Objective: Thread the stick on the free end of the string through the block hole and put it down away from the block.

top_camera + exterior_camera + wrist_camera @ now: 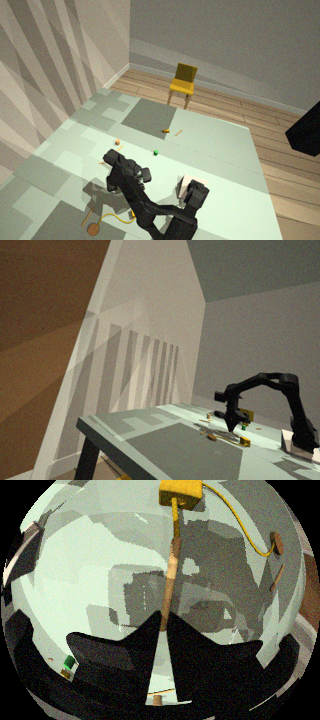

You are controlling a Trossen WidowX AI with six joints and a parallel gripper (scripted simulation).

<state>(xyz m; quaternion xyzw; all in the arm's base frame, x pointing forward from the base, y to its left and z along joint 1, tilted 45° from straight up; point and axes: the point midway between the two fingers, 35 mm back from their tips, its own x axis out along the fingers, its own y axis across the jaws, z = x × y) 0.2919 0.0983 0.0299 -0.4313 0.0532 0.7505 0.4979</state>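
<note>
Right now the thin wooden stick is 3 cm behind my gripper tip, 3 cm to the left of it and 1 cm above it. From my gripper tip the other things lie so: round wooden button 5 cm ahead, 21 cm to the left; then green cylinder 5 cm behind, 22 cm to the right, 1 cm above; then small brown cylinder 18 cm ahead, 20 cm to the right, 1 cm above.
</note>
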